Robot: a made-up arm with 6 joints. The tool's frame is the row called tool.
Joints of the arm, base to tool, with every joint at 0 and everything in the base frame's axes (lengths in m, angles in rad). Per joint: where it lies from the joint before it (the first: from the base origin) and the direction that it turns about. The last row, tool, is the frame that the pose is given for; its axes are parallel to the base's.
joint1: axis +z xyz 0 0 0.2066
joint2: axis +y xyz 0 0.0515 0
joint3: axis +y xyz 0 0 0.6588
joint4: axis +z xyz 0 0 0.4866
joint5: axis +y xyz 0 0 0
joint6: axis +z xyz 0 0 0.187
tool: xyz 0 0 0
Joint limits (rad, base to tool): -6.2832..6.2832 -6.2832..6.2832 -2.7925..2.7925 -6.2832..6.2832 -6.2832..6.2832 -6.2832..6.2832
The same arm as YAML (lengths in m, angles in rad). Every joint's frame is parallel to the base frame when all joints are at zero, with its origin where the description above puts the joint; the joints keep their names.
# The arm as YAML. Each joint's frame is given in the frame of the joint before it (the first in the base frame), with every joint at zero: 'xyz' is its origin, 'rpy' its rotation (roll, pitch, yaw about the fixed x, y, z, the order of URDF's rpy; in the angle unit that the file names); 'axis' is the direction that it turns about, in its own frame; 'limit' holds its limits. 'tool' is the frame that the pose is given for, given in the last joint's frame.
units:
  length: m
  angle: rad
joints:
  - name: joint1
    type: revolute
    origin:
      xyz: [0.0, 0.0, 0.2066]
      rpy: [0.0, 0.0, 0.0]
    axis: [0.0, 0.0, 1.0]
    limit:
      lower: -6.2832
      upper: 6.2832
  - name: joint2
    type: revolute
    origin:
      xyz: [0.0, 0.0515, 0.0]
      rpy: [0.0, 0.0, 0.0]
    axis: [0.0, 1.0, 0.0]
    limit:
      lower: -6.2832
      upper: 6.2832
  - name: joint3
    type: revolute
    origin:
      xyz: [0.0, 0.0, 0.6588]
      rpy: [0.0, 0.0, 0.0]
    axis: [0.0, 1.0, 0.0]
    limit:
      lower: -2.7925
      upper: 2.7925
  - name: joint4
    type: revolute
    origin:
      xyz: [0.0, 0.0, 0.4866]
      rpy: [0.0, 0.0, 0.0]
    axis: [0.0, 0.0, 1.0]
    limit:
      lower: -6.2832
      upper: 6.2832
  - name: joint5
    type: revolute
    origin:
      xyz: [0.0, 0.0, 0.0]
      rpy: [0.0, 0.0, 0.0]
    axis: [0.0, 1.0, 0.0]
    limit:
      lower: -6.2832
      upper: 6.2832
  - name: joint6
    type: revolute
    origin:
      xyz: [0.0, 0.0, 0.187]
      rpy: [0.0, 0.0, 0.0]
    axis: [0.0, 0.0, 1.0]
    limit:
      lower: -6.2832
      upper: 6.2832
tool:
  origin:
    xyz: [0.0, 0.0, 0.0]
    rpy: [0.0, 0.0, 0.0]

